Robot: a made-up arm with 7 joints. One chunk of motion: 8 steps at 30 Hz.
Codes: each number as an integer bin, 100 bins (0 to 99) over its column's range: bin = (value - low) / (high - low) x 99, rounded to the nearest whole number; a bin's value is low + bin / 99 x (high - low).
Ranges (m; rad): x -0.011..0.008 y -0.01..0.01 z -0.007..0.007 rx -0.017..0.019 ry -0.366..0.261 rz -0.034..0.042
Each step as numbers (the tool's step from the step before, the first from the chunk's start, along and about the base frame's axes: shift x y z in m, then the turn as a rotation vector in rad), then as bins.
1 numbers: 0.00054 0.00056 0.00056 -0.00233 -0.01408 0.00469
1 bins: 60 52 53 40 56 50
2 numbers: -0.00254 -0.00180 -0.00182 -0.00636 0.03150 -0.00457
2 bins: 44 41 37 29 63 38
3 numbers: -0.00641 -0.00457 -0.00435 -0.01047 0.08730 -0.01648
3 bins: 24 27 19 18 72 23
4 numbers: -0.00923 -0.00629 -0.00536 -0.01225 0.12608 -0.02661
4 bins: 9 18 12 13 78 10
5 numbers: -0.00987 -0.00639 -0.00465 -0.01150 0.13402 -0.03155
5 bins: 6 18 17 15 79 3
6 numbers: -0.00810 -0.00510 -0.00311 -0.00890 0.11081 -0.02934
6 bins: 15 24 28 22 75 6
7 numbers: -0.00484 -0.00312 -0.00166 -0.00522 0.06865 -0.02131
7 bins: 32 34 38 32 69 17
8 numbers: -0.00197 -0.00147 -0.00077 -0.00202 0.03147 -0.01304
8 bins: 47 42 44 41 63 27
